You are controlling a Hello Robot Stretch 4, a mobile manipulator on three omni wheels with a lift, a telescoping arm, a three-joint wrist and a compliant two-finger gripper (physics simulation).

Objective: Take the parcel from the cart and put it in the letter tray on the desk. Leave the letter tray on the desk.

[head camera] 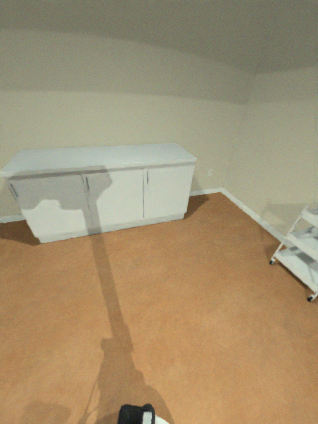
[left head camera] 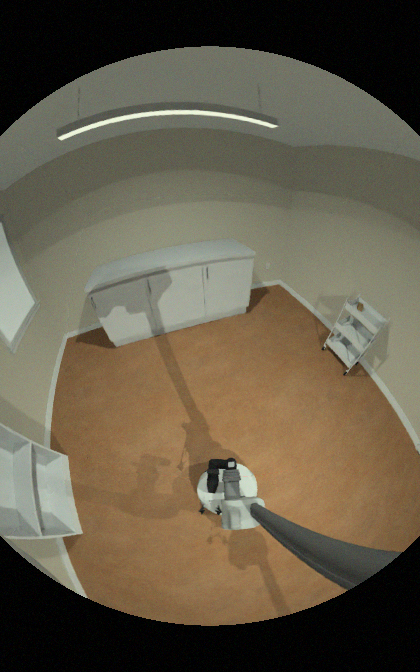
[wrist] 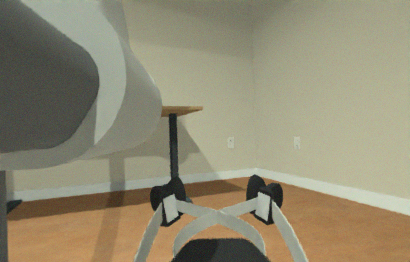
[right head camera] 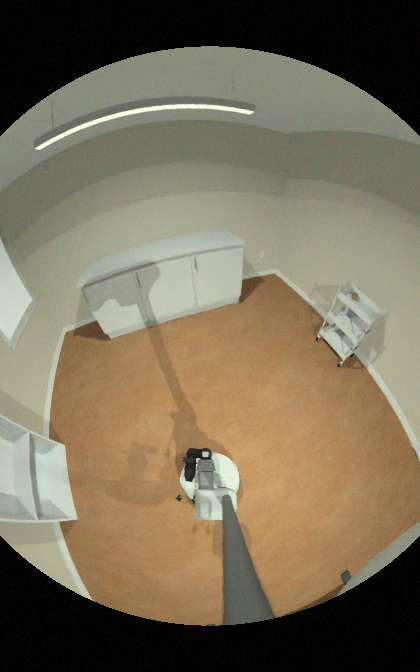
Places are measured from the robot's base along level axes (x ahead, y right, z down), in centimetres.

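Pixels of known places: gripper, fingertip midpoint: (wrist: pixel 215 191).
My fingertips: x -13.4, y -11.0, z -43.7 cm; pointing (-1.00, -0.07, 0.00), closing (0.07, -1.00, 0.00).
Observation:
Behind a point stands the place of what it marks.
The white three-shelf cart (head camera: pixel 296 242) {x 124.5, y 129.9, z -39.9 cm} (left head camera: pixel 356 327) (right head camera: pixel 349 320) stands by the right wall. A small brown parcel (left head camera: pixel 360 306) (right head camera: pixel 354 296) sits on its top shelf in the left and right head views. Part of the wooden desk (wrist: pixel 187 110) {x -179.4, y -4.3, z -66.8 cm} shows in the wrist view, partly hidden behind my arm. The letter tray does not show in these views. My gripper (wrist: pixel 215 191) {x -13.4, y -11.0, z -43.7 cm} is open, with nothing between its fingertips, and is far from the cart and the desk.
A long white cabinet (head camera: pixel 112 195) {x 170.1, y -48.4, z -53.0 cm} (left head camera: pixel 180 290) (right head camera: pixel 170 282) stands along the far wall. A white open shelf unit (left head camera: pixel 33 487) (right head camera: pixel 33 475) is at the left. A white board or panel (left head camera: pixel 12 295) (right head camera: pixel 10 295) is on the left wall.

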